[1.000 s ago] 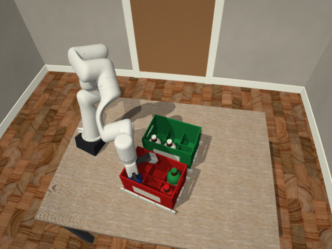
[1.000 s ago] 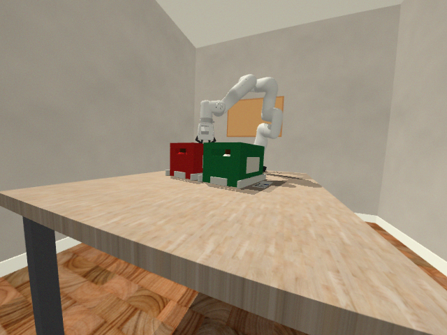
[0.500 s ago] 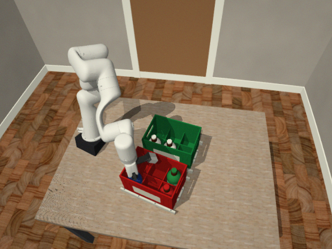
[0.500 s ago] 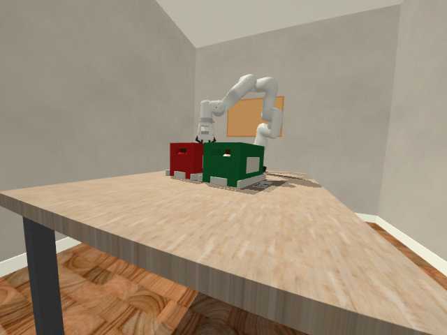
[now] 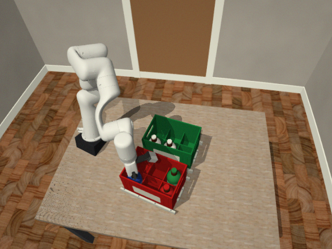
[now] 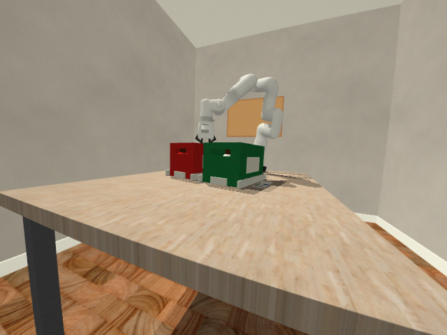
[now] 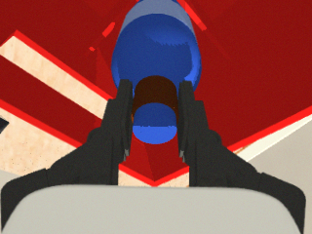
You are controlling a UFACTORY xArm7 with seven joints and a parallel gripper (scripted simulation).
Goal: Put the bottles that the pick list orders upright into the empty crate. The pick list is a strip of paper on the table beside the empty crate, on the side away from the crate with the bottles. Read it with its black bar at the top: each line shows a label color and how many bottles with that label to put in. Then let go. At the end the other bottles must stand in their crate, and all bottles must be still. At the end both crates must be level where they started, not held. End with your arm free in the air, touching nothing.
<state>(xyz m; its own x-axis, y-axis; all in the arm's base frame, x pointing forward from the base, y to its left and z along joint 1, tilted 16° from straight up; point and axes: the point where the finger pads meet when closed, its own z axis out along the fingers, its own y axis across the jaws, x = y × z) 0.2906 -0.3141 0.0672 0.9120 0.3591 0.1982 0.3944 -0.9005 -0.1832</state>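
Now: hand 70 mm above the blue-labelled bottle. Round my hand: red-labelled bottle (160 mm ahead, 80 mm below, 70 mm to the right); red crate (100 mm ahead, 80 mm below, 10 mm to the left); green-labelled bottle (200 mm ahead, 80 mm below, 20 mm to the left).
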